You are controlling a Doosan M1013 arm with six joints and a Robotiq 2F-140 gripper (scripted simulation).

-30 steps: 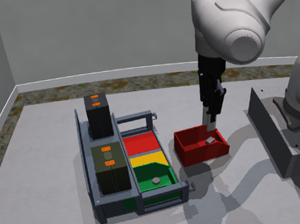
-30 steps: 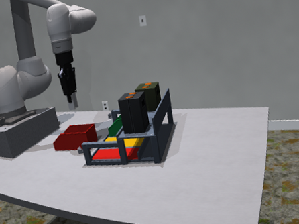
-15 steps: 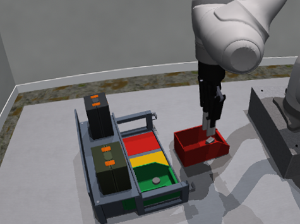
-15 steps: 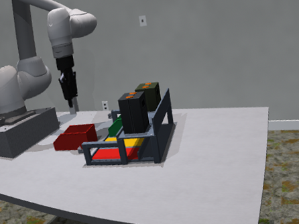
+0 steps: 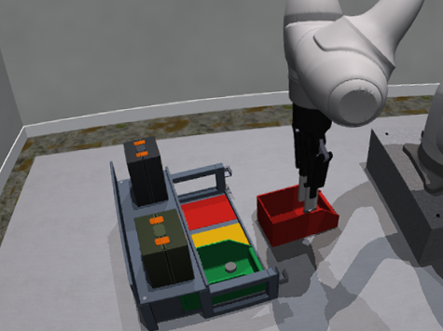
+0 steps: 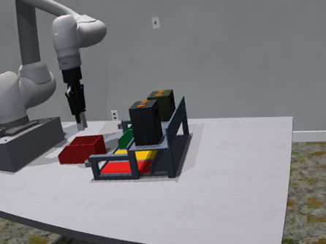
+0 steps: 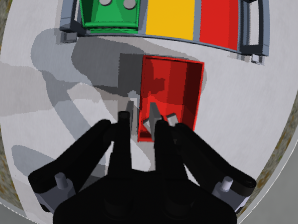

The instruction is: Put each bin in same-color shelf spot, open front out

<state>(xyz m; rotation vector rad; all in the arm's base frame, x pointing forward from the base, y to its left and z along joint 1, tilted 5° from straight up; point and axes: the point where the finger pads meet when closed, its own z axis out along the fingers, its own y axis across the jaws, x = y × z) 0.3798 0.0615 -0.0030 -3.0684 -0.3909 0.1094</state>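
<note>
My gripper is now 1 cm short of the red bin, 5 cm to the left of it and 10 cm above it. The rest, counted from my hand: green bin 20 cm ahead, 12 cm to the left, 9 cm below.
</note>
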